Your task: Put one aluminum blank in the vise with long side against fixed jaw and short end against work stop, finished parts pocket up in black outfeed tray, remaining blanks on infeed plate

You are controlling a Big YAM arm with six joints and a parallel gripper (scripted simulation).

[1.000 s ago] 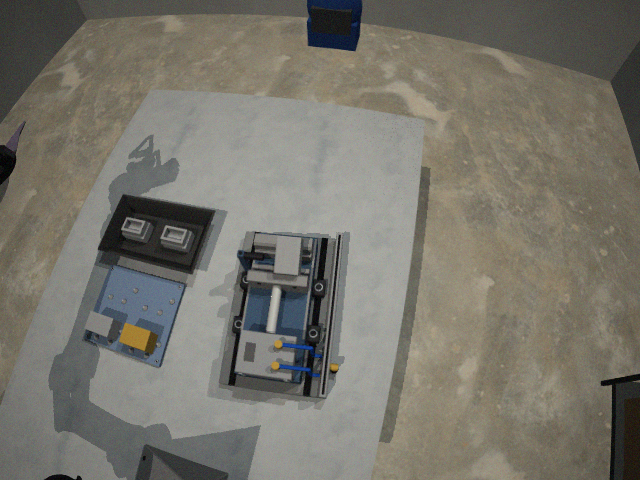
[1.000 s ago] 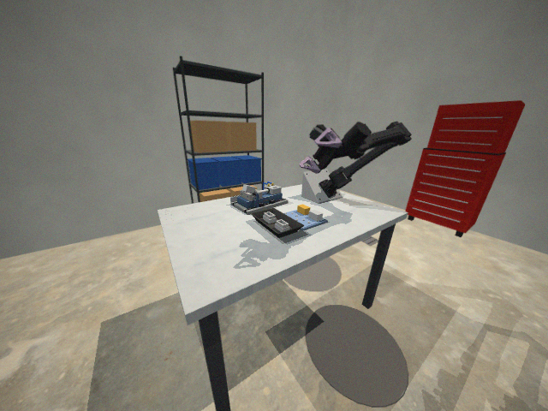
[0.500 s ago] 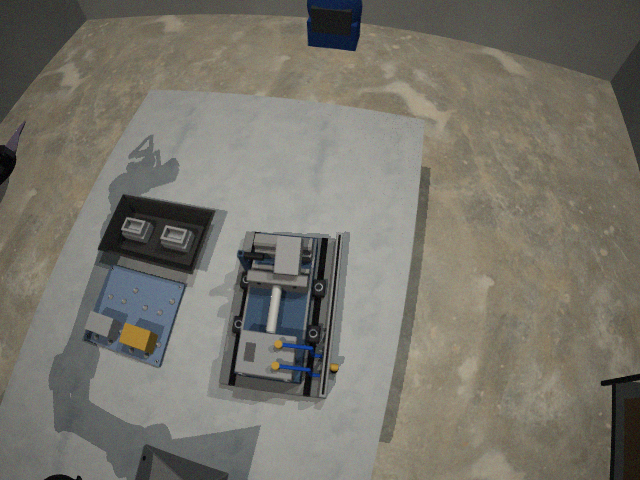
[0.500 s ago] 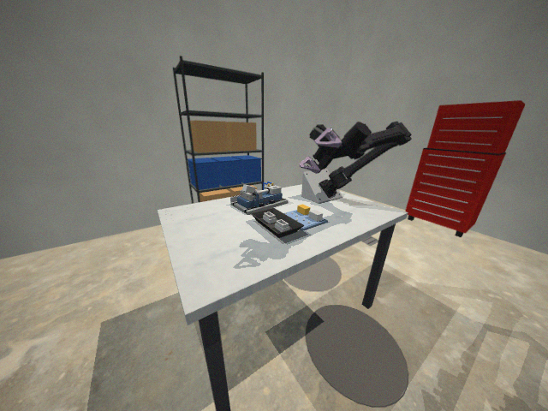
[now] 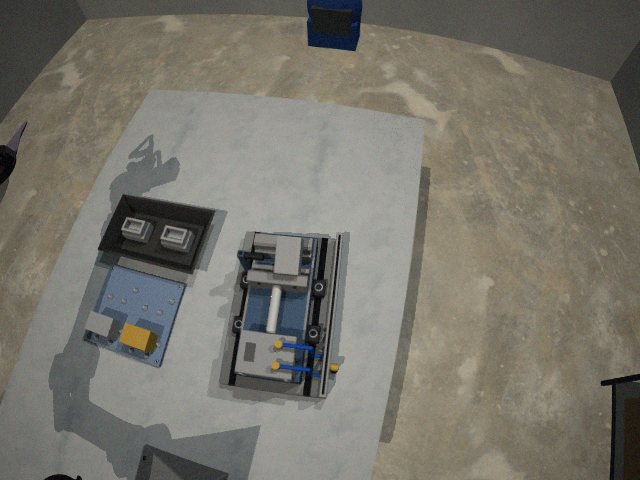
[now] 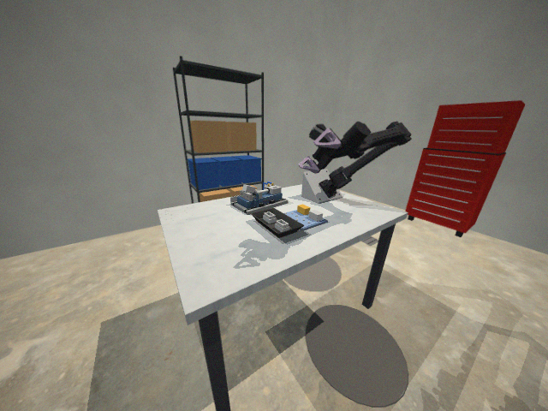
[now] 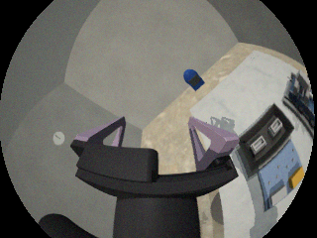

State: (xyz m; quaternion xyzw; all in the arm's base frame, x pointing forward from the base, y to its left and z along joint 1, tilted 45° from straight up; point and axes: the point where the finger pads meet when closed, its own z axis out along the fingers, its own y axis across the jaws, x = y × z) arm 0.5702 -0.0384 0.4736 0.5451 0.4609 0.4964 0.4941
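The gray aluminum blank is 11 cm behind my hand, 51 cm to the right of it and 25 cm below it. From my hand the other things lie so: blue vise 18 cm behind, 49 cm to the right, 31 cm below; then pale rod 20 cm behind, 49 cm to the right, 28 cm below; then brass blank 28 cm behind, 22 cm to the right, 33 cm below.
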